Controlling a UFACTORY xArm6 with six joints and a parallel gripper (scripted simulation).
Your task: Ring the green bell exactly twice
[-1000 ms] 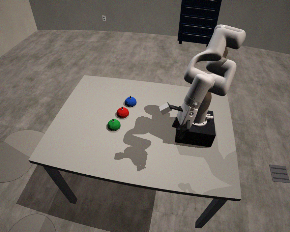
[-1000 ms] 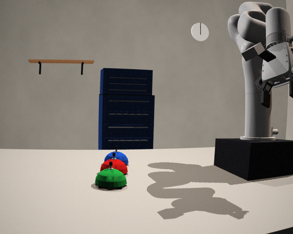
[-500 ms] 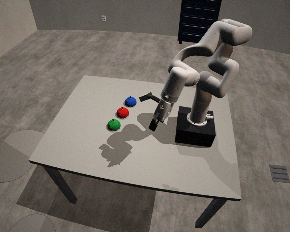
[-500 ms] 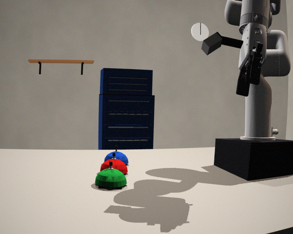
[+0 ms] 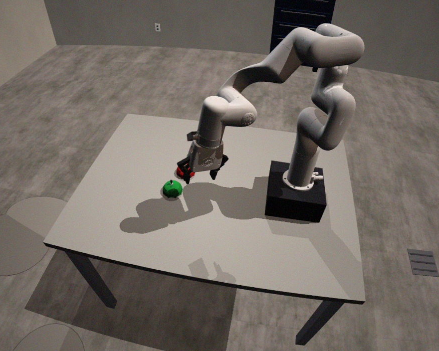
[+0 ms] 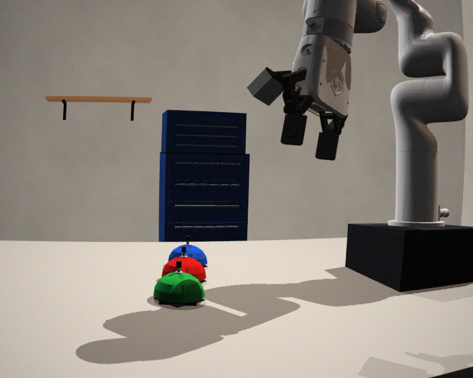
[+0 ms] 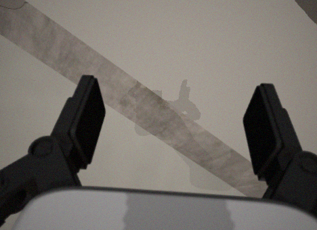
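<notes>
My gripper is now 21 cm above the green bell, 17 cm to the left of it and 13 cm short of it. The rest, counted from my hand: blue bell 39 cm to the right, 21 cm below, 3 cm ahead; then red bell 28 cm to the right, 21 cm below, 8 cm ahead.
</notes>
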